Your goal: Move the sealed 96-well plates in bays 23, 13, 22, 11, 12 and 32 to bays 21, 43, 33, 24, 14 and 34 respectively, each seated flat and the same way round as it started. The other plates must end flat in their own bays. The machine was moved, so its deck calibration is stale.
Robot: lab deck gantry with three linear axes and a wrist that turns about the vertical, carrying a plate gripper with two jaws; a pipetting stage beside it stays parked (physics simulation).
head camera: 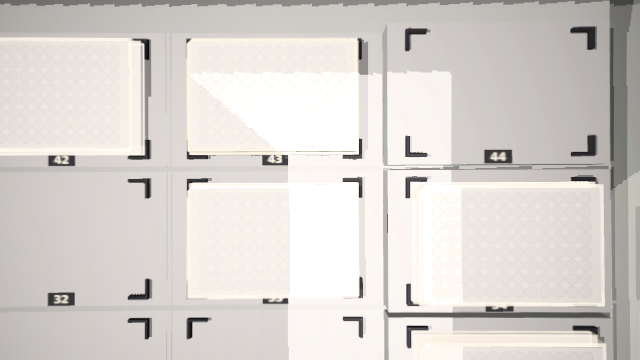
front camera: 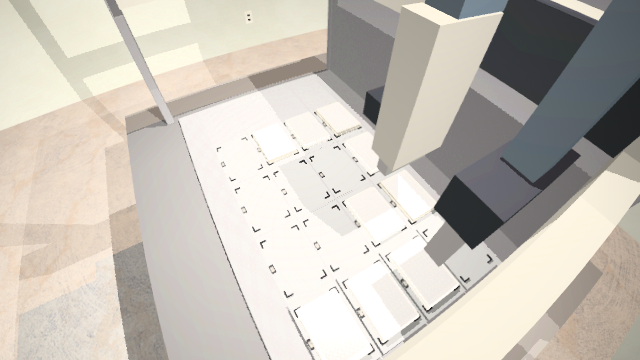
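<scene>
Bay 44, bay 23, bay 34 in the pictures. My gripper too.
</scene>
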